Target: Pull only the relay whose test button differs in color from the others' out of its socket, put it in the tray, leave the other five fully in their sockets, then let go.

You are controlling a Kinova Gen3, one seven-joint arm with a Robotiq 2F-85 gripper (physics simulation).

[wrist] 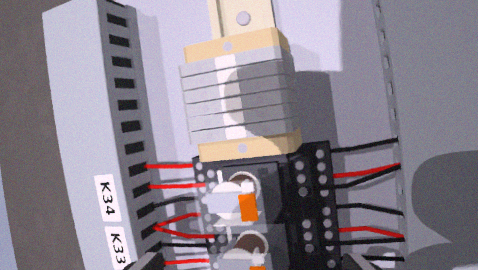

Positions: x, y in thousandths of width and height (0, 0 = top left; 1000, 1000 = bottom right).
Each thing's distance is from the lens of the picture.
relay (501, 739): 12 cm
mounting plate (706, 239): 18 cm
The marked spots on the mounting plate and the relay are 9 cm apart.
